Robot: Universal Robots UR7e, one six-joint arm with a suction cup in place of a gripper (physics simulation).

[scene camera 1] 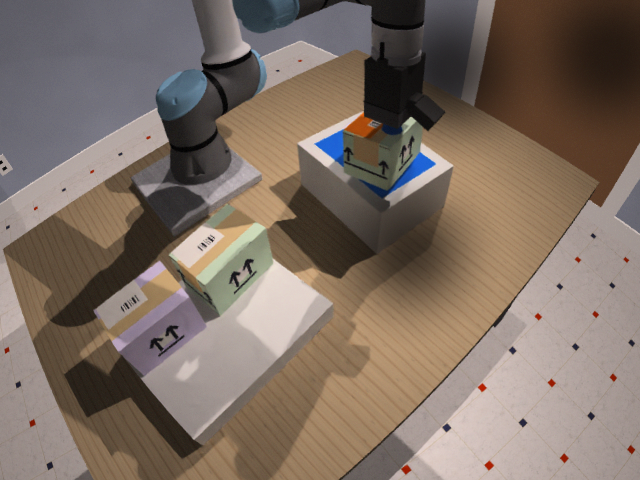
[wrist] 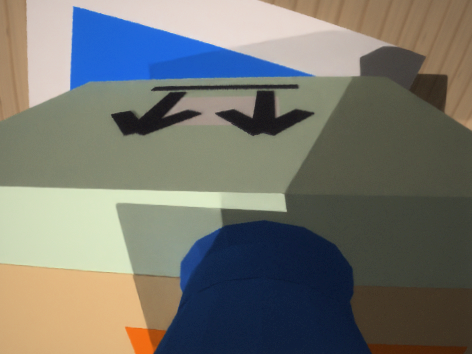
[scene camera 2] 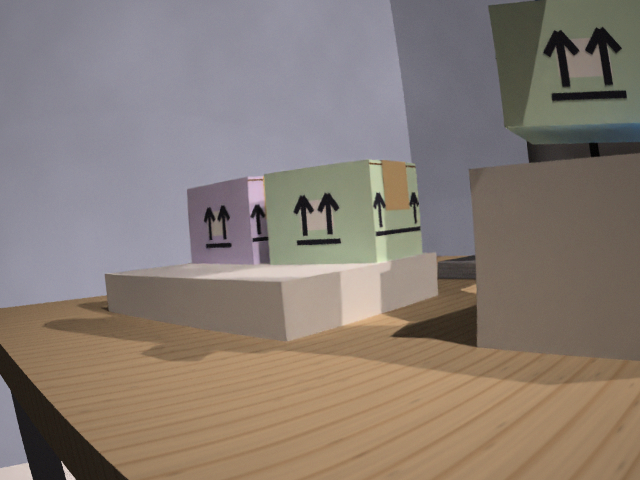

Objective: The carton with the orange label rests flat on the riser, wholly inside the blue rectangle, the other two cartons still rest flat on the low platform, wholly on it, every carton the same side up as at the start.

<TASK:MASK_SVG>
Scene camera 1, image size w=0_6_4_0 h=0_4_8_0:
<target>riser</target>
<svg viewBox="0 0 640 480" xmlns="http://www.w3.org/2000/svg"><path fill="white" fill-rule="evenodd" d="M363 111L297 143L301 184L378 254L444 207L454 166L421 143L418 156L388 191L345 174L343 130L363 114Z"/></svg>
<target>low platform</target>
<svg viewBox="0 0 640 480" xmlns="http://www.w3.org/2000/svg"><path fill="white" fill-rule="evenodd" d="M274 259L274 264L221 316L185 286L183 280L181 280L179 285L190 297L207 327L145 376L125 359L193 440L201 445L206 444L334 317L334 307L330 300Z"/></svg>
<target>lilac carton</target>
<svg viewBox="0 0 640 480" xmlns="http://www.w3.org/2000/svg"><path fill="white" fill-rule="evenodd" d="M161 261L158 261L93 310L117 351L144 376L207 327L190 297Z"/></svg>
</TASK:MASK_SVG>
